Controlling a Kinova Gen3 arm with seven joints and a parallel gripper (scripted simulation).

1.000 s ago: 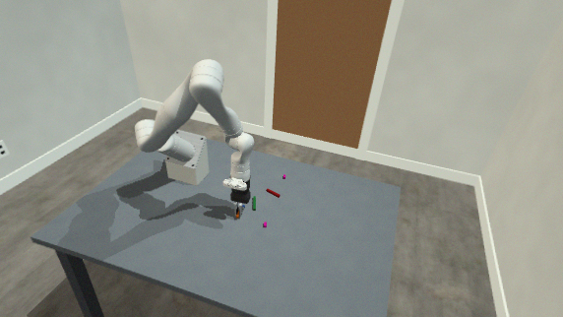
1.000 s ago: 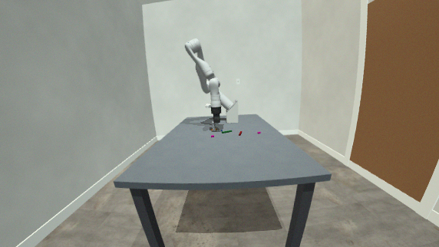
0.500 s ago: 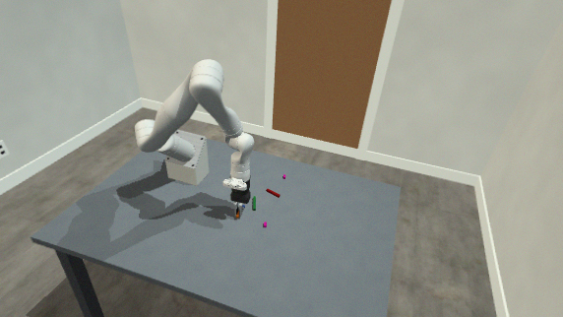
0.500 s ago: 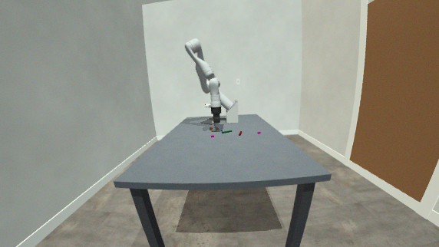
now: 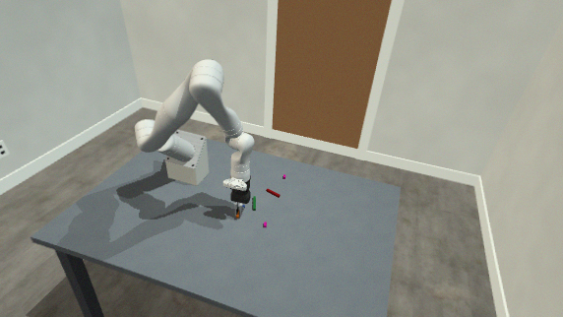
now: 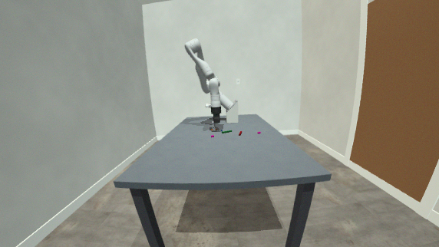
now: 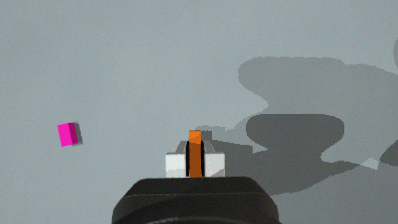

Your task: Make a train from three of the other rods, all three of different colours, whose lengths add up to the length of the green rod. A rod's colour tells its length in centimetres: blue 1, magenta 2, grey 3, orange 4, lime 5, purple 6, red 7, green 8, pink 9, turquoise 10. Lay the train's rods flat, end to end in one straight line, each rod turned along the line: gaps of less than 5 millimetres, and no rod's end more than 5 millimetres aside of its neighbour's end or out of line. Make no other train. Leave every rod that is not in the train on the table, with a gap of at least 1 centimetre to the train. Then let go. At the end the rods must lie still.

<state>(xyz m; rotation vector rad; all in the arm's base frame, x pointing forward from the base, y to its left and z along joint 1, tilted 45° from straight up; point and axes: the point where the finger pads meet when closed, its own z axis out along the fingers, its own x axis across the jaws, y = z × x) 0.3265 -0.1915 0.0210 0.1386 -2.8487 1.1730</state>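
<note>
My hand is 40 mm to the right of the grey rod and 30 mm above it. Also, from my hand: orange rod: 10 mm below; blue rod: 10 mm behind, 60 mm to the left, 30 mm below; green rod: 30 mm ahead, 100 mm to the left, 30 mm below.
</note>
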